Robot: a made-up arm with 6 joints. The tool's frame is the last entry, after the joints. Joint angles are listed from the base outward.
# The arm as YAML. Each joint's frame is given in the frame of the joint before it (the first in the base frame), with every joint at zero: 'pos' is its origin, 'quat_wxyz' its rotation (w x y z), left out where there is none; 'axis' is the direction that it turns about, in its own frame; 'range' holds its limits. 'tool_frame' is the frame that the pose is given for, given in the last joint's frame.
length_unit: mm
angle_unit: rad
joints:
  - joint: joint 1
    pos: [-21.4, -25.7, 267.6]
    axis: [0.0, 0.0, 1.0]
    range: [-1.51, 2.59]
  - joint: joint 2
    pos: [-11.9, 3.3, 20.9]
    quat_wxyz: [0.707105, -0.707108, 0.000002, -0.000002]
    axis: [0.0, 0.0, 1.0]
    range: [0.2, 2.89]
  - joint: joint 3
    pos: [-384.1, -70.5, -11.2]
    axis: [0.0, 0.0, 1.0]
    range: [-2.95, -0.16]
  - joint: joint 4
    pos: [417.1, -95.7, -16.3]
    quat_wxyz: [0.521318, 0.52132, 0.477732, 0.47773]
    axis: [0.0, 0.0, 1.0]
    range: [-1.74, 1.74]
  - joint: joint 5
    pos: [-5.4, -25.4, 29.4]
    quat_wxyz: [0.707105, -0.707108, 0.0, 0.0]
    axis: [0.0, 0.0, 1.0]
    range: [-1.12, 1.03]
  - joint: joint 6
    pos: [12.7, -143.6, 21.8]
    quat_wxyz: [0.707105, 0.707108, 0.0, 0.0]
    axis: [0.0, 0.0, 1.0]
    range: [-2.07, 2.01]
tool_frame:
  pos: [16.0, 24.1, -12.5]
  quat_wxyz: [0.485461, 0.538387, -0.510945, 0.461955]
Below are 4 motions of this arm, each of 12 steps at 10 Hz.
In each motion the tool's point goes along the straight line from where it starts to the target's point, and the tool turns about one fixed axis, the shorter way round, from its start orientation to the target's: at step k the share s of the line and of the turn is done. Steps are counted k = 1, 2, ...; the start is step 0. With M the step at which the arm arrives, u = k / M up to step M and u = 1 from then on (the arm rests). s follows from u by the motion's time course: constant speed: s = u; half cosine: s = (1 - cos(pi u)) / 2; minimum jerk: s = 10 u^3 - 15 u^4 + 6 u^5.
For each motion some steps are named. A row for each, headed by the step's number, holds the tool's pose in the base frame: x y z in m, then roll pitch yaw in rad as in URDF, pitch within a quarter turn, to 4 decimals.
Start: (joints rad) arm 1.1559 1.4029 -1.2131 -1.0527 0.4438 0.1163
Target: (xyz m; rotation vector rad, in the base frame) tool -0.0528 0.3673 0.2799 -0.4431 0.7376 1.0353
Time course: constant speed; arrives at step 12
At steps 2, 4, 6, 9, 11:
2: 0.2178 0.4342 0.5671 0.4308 0.3271 0.7427
4: 0.1637 0.4208 0.5097 0.3394 0.4144 0.8259
6: 0.1096 0.4074 0.4522 0.2524 0.5082 0.9035
9: 0.0284 0.3874 0.3661 0.1285 0.6591 1.0098
11: -0.0257 0.3740 0.3086 0.0490 0.7652 1.0742

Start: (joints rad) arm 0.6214 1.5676 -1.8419 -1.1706 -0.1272 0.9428
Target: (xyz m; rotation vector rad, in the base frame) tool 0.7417 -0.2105 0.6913 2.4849 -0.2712 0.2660
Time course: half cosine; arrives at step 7
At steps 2, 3, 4, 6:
2: 0.5086 0.2190 0.8780 1.5709 -0.4278 0.4801
3: 0.5661 0.1129 0.8319 1.8188 -0.4389 0.3129
4: 0.6301 -0.0048 0.7807 2.0909 -0.4074 0.1309
6: 0.7275 -0.1843 0.7027 2.4729 -0.2805 -0.1065

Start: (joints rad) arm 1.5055 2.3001 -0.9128 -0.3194 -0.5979 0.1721
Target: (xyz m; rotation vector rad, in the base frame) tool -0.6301 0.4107 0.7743 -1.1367 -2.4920 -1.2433
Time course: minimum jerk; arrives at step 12
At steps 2, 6, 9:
2: -0.0236 0.5244 0.0298 1.6045 0.7397 1.6662
6: -0.3157 0.4697 0.3884 2.1220 0.2419 2.1947
9: -0.5650 0.4229 0.6944 2.3323 -0.2901 2.4197

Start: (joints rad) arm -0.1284 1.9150 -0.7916 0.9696 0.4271 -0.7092
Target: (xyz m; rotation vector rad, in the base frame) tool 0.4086 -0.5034 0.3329 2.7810 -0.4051 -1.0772
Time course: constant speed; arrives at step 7
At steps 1, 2, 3, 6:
1: 0.4528 -0.1049 0.1806 2.5909 1.1571 0.5377
2: 0.4455 -0.1713 0.2060 2.5843 1.0719 0.3442
3: 0.4381 -0.2377 0.2313 2.6084 0.9876 0.1773
6: 0.4160 -0.4370 0.3075 2.7781 0.7590 -0.2572

